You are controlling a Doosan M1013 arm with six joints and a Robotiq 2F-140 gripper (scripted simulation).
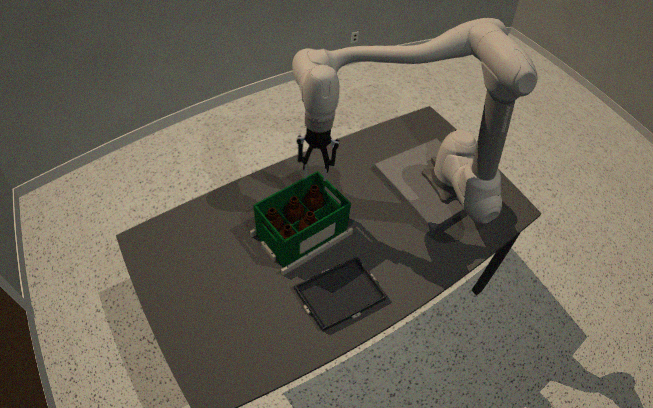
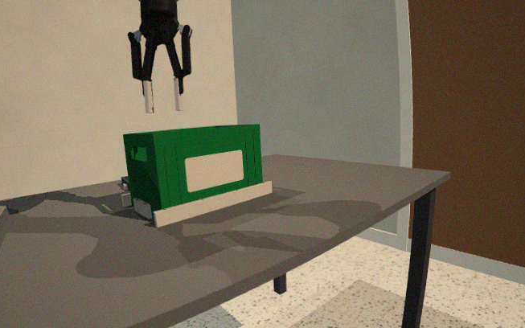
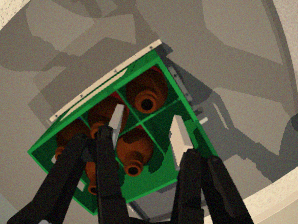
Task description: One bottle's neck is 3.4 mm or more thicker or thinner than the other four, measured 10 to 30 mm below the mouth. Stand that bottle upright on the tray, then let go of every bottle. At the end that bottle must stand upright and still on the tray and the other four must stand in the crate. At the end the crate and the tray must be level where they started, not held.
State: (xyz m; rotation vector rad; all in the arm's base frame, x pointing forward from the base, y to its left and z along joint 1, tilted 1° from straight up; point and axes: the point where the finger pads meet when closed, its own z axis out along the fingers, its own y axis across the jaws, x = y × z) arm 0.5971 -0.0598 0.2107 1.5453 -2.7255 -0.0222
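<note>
Now: hand 7 cm short of the crate, 6 cm to the right of it and 16 cm above it. Also, from my hand: bottle (15 cm ahead, 13 cm to the left, 16 cm below); black tray (5 cm ahead, 35 cm to the left, 23 cm below).
</note>
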